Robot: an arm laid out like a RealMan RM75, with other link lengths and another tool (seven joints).
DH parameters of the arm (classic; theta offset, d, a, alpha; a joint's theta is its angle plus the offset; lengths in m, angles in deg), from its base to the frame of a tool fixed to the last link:
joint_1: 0 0.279 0 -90
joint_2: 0 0 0 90
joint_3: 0 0.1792 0 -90
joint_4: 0 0 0 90
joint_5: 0 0.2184 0 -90
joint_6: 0 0 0 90
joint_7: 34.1 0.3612 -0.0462 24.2
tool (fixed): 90 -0.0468 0 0
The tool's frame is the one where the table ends.
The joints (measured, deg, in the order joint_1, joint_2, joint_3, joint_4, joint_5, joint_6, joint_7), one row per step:
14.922, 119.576, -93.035, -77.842, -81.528, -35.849, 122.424
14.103, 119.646, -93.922, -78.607, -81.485, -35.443, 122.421
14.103, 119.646, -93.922, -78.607, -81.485, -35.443, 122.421
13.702, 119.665, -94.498, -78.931, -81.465, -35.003, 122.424
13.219, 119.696, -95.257, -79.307, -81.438, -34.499, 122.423
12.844, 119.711, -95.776, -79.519, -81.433, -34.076, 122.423
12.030, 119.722, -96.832, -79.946, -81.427, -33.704, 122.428
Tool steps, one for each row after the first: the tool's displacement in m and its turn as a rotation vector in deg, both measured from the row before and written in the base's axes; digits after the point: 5 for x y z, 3 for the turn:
-0.00090, -0.00285, -0.00197, -0.088, 0.050, 0.036
0.00000, 0.00000, 0.00000, 0.000, 0.000, 0.000
0.00014, -0.00105, -0.00137, 0.009, -0.023, -0.102
-0.00008, -0.00164, -0.00227, -0.073, -0.029, -0.086
0.00091, -0.00078, -0.00149, -0.006, -0.045, -0.187
0.00111, -0.00335, -0.00467, -0.406, -0.093, -0.147

